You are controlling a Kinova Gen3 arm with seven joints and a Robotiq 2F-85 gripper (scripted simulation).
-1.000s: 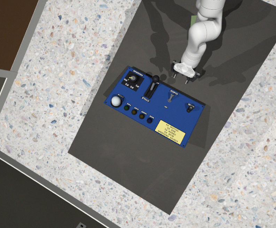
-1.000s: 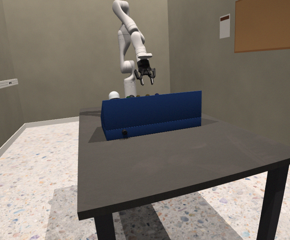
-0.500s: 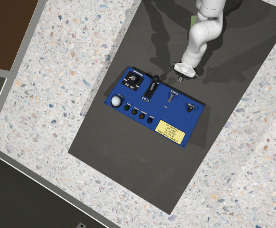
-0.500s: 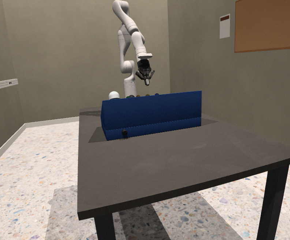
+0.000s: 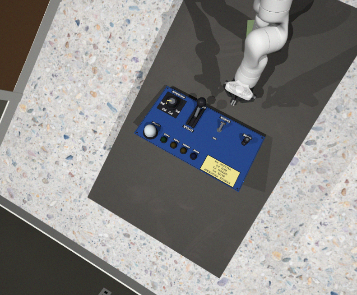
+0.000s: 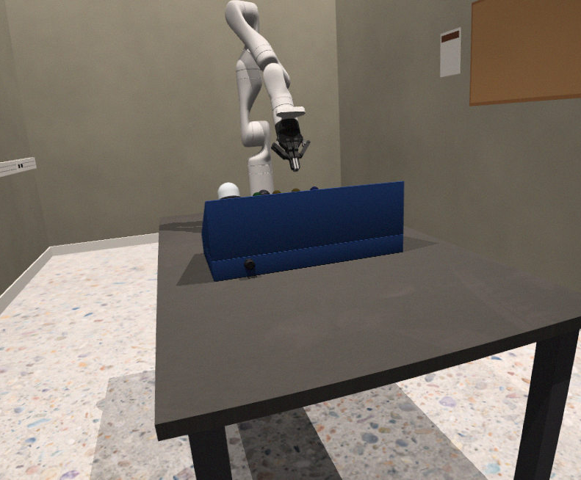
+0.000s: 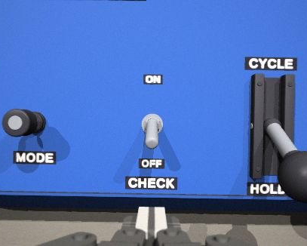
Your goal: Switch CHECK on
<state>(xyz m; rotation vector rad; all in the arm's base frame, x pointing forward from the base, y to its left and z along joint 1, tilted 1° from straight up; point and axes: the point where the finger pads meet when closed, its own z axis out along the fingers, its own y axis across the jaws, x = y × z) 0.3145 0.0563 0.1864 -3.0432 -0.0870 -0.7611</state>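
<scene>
My gripper is now 11 cm short of the check toggle, 1 cm to the right of it and 11 cm above it. Also, from my hand: cycle lever: 10 cm ahead, 11 cm to the right, 11 cm below; then program dial: 14 cm ahead, 24 cm to the right, 12 cm below; then mode knob: 11 cm ahead, 13 cm to the left, 12 cm below.
</scene>
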